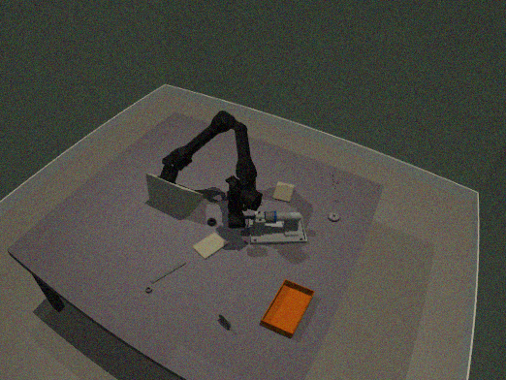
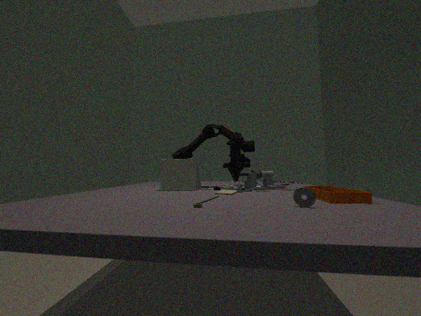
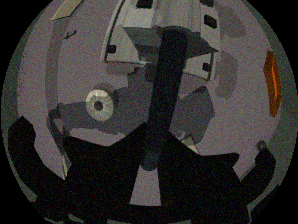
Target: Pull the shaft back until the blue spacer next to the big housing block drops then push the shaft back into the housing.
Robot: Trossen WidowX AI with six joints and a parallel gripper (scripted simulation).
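Right now my gripper tip is 60 mm to the right of the white ring, 40 mm past it and 40 mm above it. The rest, counted from my gripper tip: black ring 100 mm behind, 40 mm below, 20 mm to the right; then dark shaft 60 mm ahead, 50 mm to the left, 30 mm above; then blue spacer 120 mm ahead, 100 mm to the left, 30 mm above.
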